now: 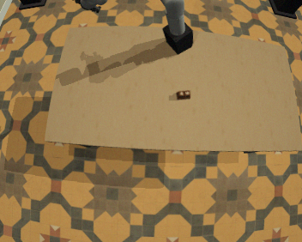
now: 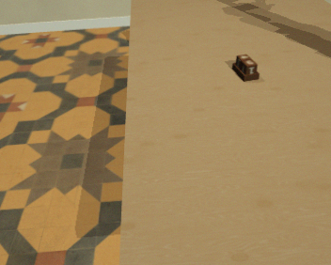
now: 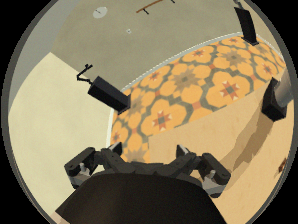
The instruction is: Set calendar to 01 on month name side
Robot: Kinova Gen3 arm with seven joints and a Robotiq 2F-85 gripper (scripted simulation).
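Now: hand 54 cm to the right of the tray, 39 cm above it and 35 cm short of it.
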